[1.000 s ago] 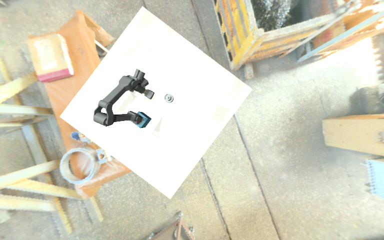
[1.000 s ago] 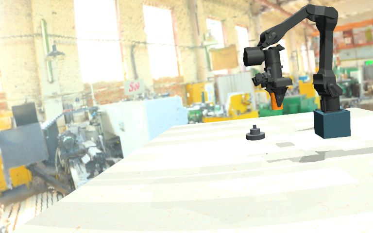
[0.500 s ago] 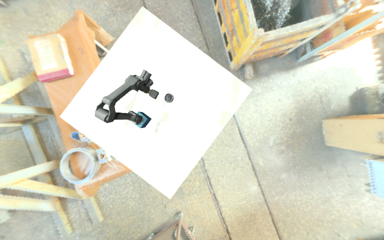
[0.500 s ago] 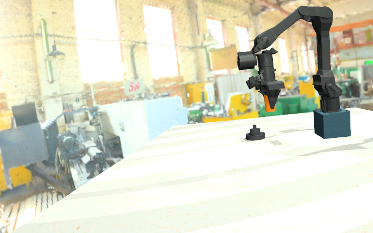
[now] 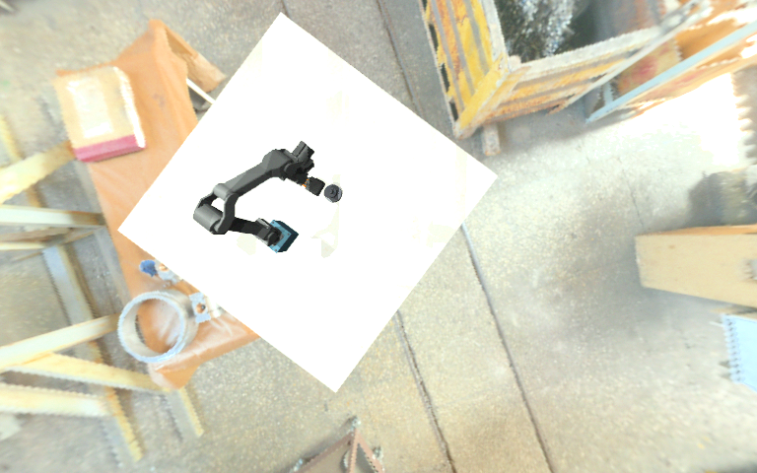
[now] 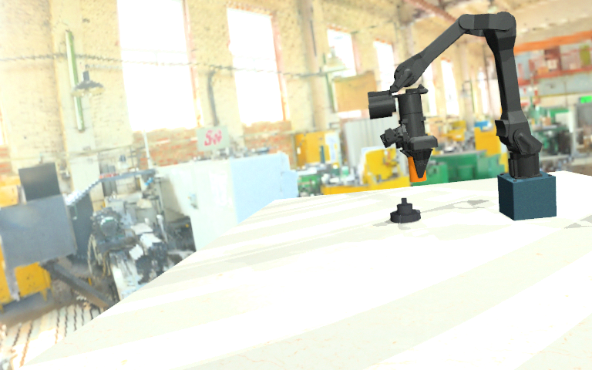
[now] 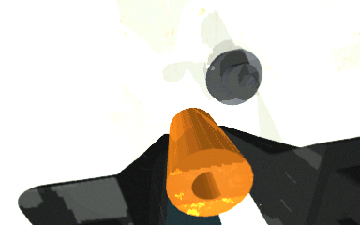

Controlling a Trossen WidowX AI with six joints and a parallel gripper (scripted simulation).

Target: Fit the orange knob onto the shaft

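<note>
The round pedestal lies 9 cm below my gripper tip, 8 cm to the right of it and 4 cm ahead of it. Round my gripper tip: orange knob 2 cm above.
</note>
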